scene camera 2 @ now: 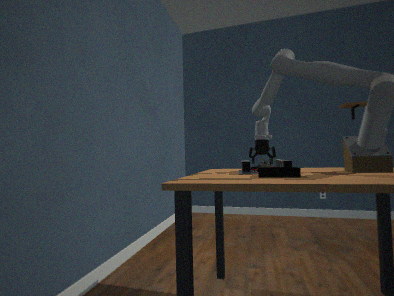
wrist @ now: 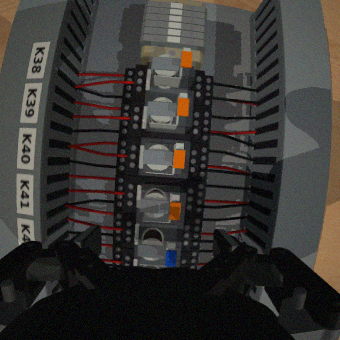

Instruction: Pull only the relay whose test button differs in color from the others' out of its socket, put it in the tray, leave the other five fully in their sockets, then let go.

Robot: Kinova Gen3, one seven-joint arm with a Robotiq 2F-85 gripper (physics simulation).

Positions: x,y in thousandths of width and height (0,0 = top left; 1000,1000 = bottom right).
I see my gripper (wrist: 460,707) and a relay (wrist: 454,728).
